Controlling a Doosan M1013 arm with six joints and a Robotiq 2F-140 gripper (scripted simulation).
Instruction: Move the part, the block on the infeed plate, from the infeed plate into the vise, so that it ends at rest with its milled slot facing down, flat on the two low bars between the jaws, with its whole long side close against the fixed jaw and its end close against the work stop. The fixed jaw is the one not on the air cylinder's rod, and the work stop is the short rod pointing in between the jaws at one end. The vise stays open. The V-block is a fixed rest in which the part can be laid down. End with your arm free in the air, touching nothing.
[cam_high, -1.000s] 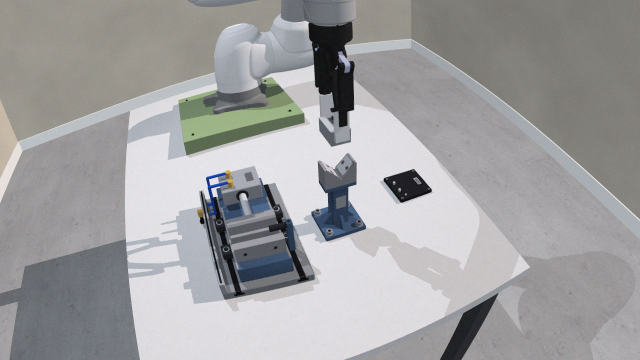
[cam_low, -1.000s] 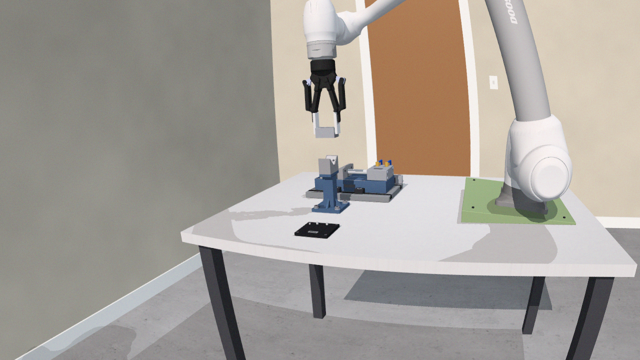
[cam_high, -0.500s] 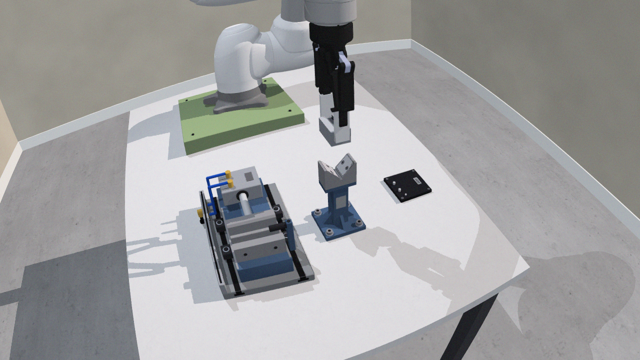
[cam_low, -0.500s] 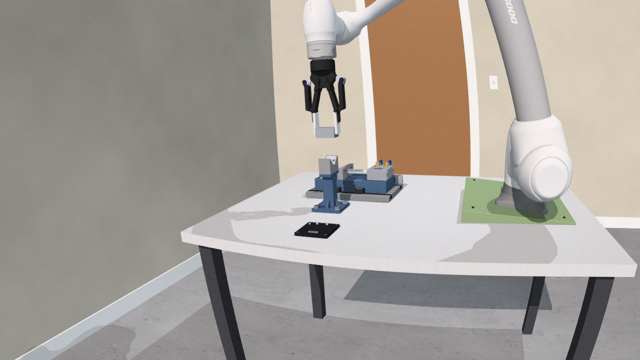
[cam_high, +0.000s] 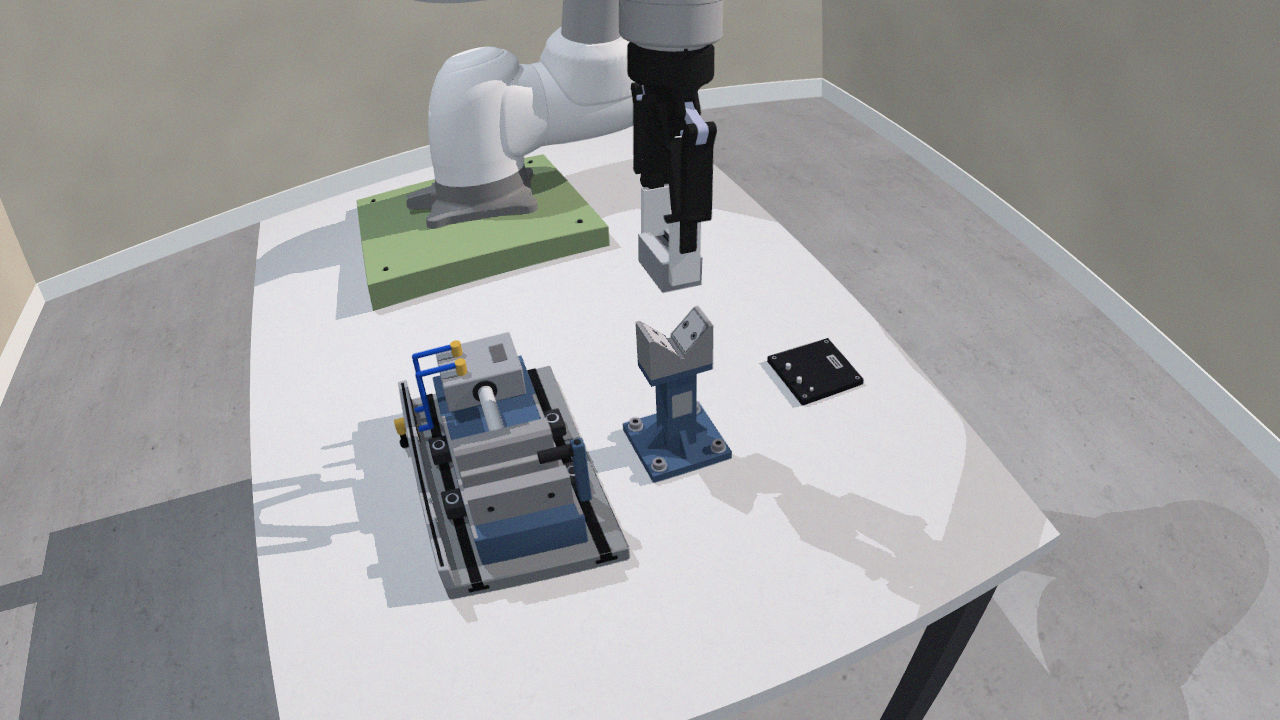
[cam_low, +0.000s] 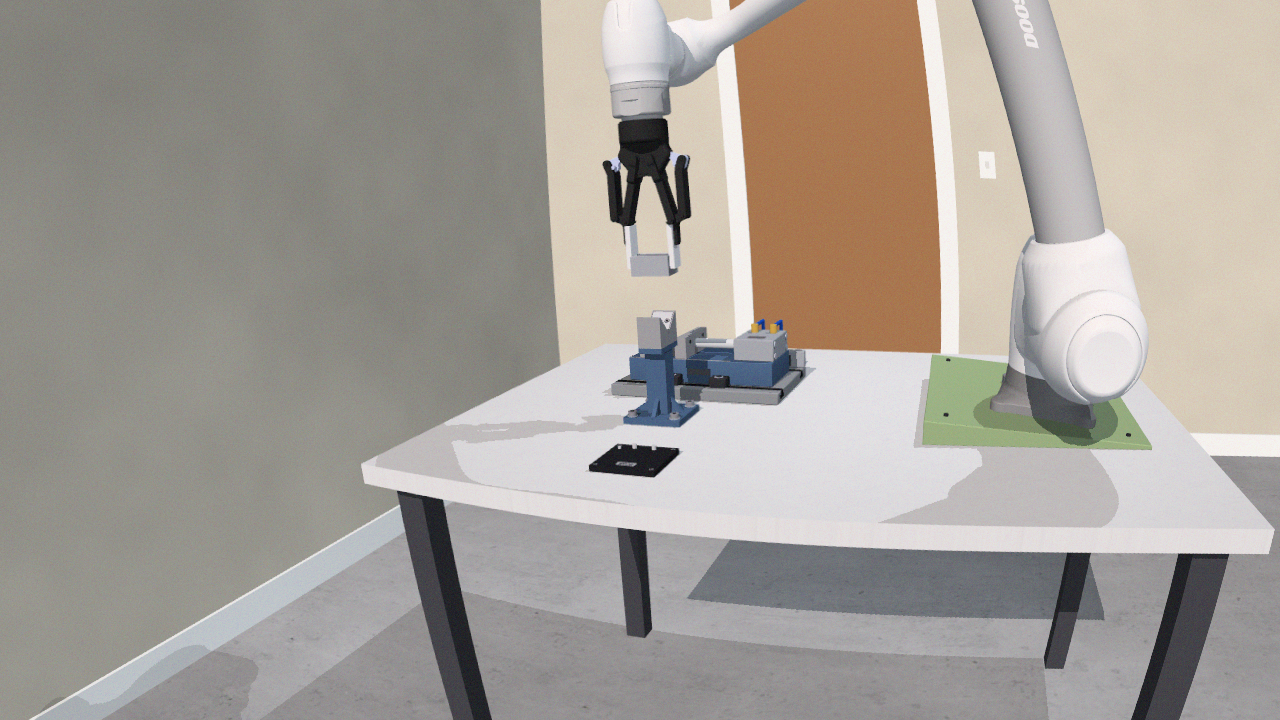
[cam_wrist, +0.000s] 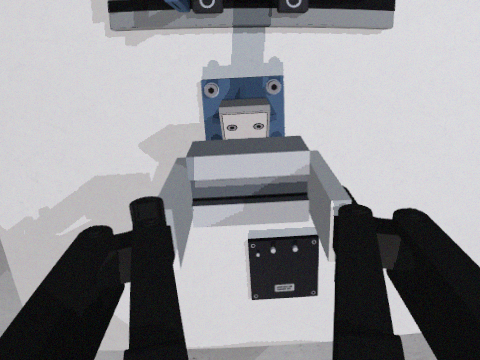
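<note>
Right now the part is 2 cm below my hand. Also, from my hand: blue work stop post (8 cm ahead, 11 cm to the right, 20 cm below); blue v-block stand (20 cm below); work stop (8 cm ahead, 13 cm to the right, 17 cm below).
</note>
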